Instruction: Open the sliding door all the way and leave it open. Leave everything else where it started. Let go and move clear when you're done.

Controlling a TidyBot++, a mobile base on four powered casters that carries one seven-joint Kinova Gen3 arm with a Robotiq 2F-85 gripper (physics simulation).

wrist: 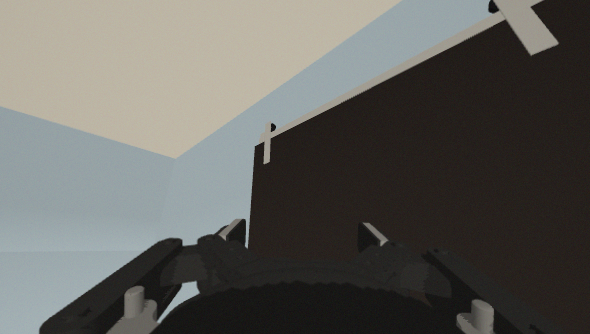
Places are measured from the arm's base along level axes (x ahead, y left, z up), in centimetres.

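Where they show: gripper, between the fingertips: (301,233).
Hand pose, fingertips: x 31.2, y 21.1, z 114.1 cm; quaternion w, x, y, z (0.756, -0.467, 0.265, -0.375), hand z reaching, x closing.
After its pixels a point has its place.
The sliding door (425,160) {x 75.8, y 12.1, z 134.1 cm} is a dark brown panel that fills the right side of the wrist view. It hangs from a pale rail (380,79) {x 78.1, y 17.8, z 167.7 cm} by pale straps, one (267,145) {x 79.4, y 72.2, z 161.0 cm} near its left top corner and one (531,30) {x 73.5, y -13.9, z 157.7 cm} at the upper right. The door's left edge shows, with pale blue wall to its left. No handle shows. My gripper (301,233) {x 31.2, y 21.1, z 114.1 cm} is open, its fingers wide apart with no object between them. The door shows behind the fingers; how far it is from them I cannot tell. The door's lower part is hidden by the gripper or out of view.
Pale blue walls (80,185) {x 40.2, y 222.5, z 161.9 cm} meet at a corner left of the door. The beige ceiling (150,65) {x 35.4, y 115.9, z 204.1 cm} fills the upper left. The rail runs along the wall above the door, up toward the right.
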